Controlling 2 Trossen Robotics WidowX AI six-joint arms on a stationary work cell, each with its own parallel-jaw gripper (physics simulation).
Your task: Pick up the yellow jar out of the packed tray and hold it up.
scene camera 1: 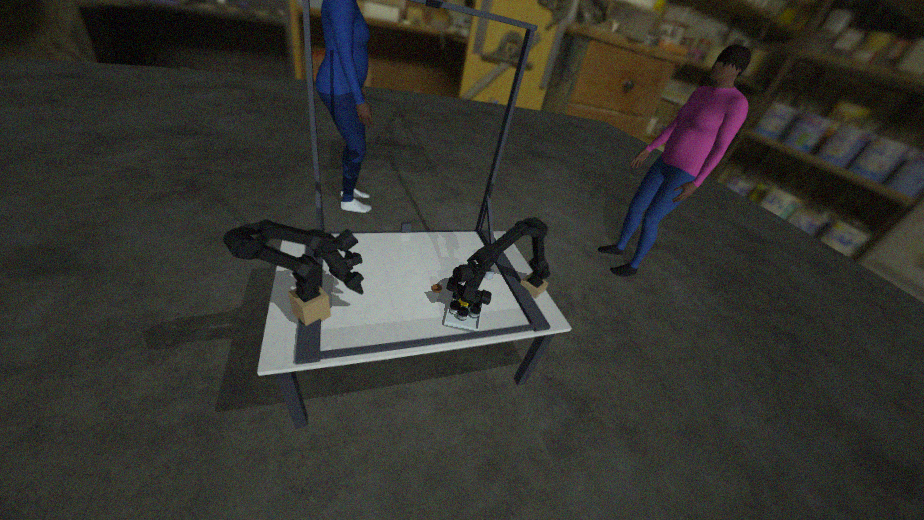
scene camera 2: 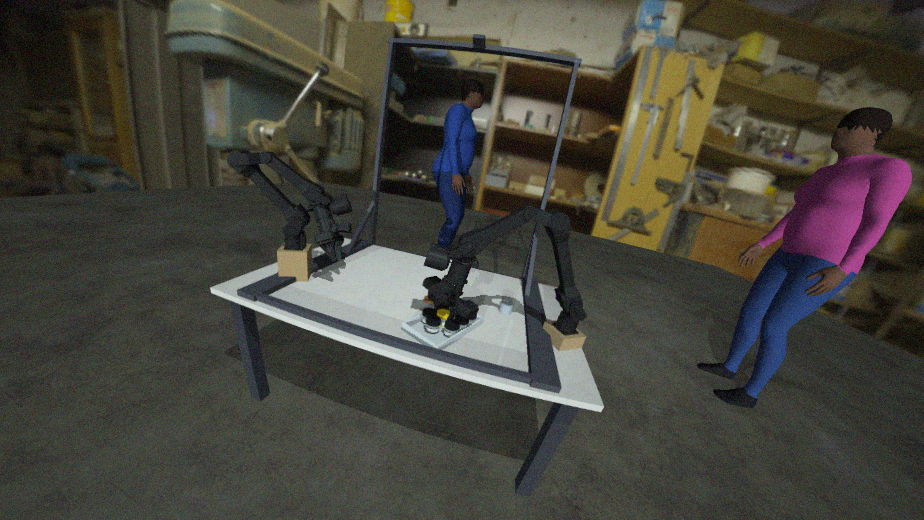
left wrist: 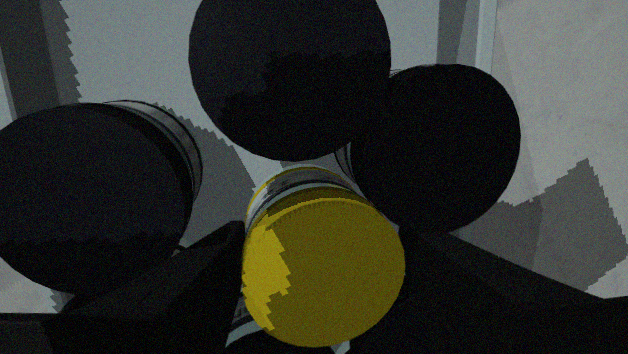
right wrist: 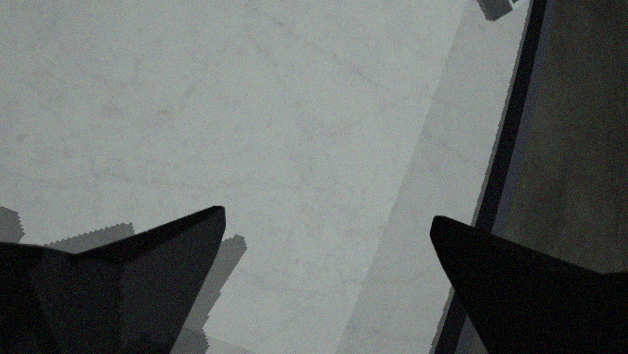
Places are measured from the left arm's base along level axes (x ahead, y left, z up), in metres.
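Pixels of known places: left gripper, fingertip midpoint: (scene camera 1: 462, 304) (scene camera 2: 441, 318) (left wrist: 322, 232); right gripper, fingertip midpoint: (scene camera 1: 357, 289) (scene camera 2: 337, 261) (right wrist: 330, 221); left arm's base, origin of the base link: (scene camera 1: 535, 281) (scene camera 2: 565, 328); right arm's base, origin of the base link: (scene camera 1: 308, 293) (scene camera 2: 295, 247).
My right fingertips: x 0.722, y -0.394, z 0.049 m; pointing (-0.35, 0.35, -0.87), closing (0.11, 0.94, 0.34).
For each thing: its top centre in the pictures, then the offset to it from my right fingertips. Level surfaces: height alone.
- yellow jar, middle of its top: (left wrist: 327, 279) (scene camera 2: 444, 312) (scene camera 1: 464, 301) dz -0.049, dx -0.338, dy +0.269 m
- packed tray, middle of its top: (left wrist: 275, 244) (scene camera 2: 445, 319) (scene camera 1: 465, 305) dz -0.069, dx -0.343, dy +0.279 m
- orange-brown object, middle of its top: (scene camera 2: 430, 298) (scene camera 1: 437, 287) dz -0.083, dx -0.331, dy +0.117 m
- pale blue cup, middle of its top: (scene camera 2: 506, 303) dz -0.060, dx -0.604, dy +0.200 m
- white table, its level: dz -0.095 m
The yellow jar (scene camera 1: 464, 302) (scene camera 2: 442, 314) (left wrist: 325, 270) stands in the packed tray (scene camera 1: 460, 327) (scene camera 2: 439, 345) (left wrist: 486, 30), its round yellow lid facing the left wrist camera. Black-lidded jars (left wrist: 290, 75) (scene camera 2: 431, 316) crowd around it. My left gripper (left wrist: 322, 232) is part open and low over the tray, one dark finger on each side of the yellow lid, not closed on it. The finger ends are partly hidden by the lids. My right gripper (right wrist: 330, 221) is wide open and empty, above the table at the left in both scene views.
An orange-brown object (scene camera 1: 436, 287) (scene camera 2: 428, 300) lies beside the tray. A pale blue cup (scene camera 2: 506, 306) stands to the right of the left gripper. Dark frame bars (scene camera 1: 426, 342) (scene camera 2: 381, 339) run along the white table (scene camera 1: 387, 271). Two people stand beyond the table.
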